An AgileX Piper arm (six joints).
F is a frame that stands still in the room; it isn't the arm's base.
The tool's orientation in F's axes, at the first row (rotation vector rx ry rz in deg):
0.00, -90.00, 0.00
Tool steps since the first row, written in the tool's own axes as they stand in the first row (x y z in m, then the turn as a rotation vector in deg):
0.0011, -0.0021, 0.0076, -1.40, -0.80, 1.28
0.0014, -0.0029, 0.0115, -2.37, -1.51, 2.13
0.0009, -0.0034, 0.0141, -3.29, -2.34, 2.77
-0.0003, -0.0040, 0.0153, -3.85, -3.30, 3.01
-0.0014, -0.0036, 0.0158, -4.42, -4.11, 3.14
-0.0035, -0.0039, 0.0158, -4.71, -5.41, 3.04
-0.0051, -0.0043, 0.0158, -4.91, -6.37, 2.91
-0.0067, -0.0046, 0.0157, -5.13, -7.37, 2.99
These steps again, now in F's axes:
-0.0076, -0.0021, 0.0011, -1.28, -0.80, -1.40
-0.0115, -0.0029, 0.0014, -2.13, -1.51, -2.37
-0.0141, -0.0034, 0.0009, -2.77, -2.34, -3.29
-0.0153, -0.0040, -0.0003, -3.01, -3.30, -3.85
-0.0158, -0.0036, -0.0014, -3.14, -4.11, -4.42
-0.0158, -0.0039, -0.0035, -3.04, -5.41, -4.71
-0.0158, -0.0043, -0.0051, -2.91, -6.37, -4.91
-0.0157, -0.0046, -0.0067, -2.99, -7.37, -5.13

